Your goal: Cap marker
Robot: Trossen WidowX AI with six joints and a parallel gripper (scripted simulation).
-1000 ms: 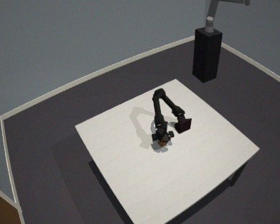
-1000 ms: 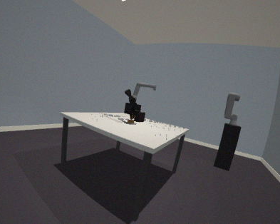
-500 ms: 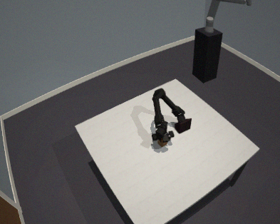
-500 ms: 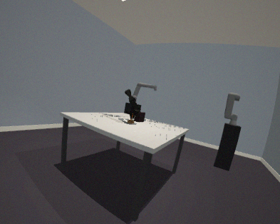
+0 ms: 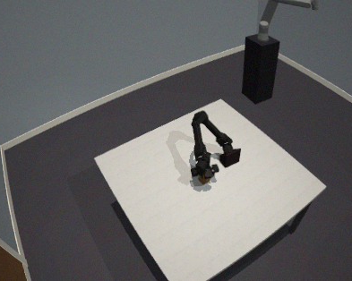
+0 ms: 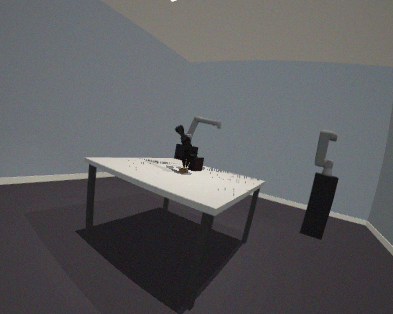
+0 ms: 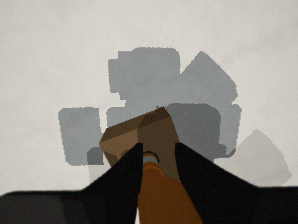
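Now: gripper tip 5 cm below the orange cap and 1 cm to the left of it. Also, from my gripper tip: holder block: 4 cm below, 2 cm to the right, 1 cm behind.
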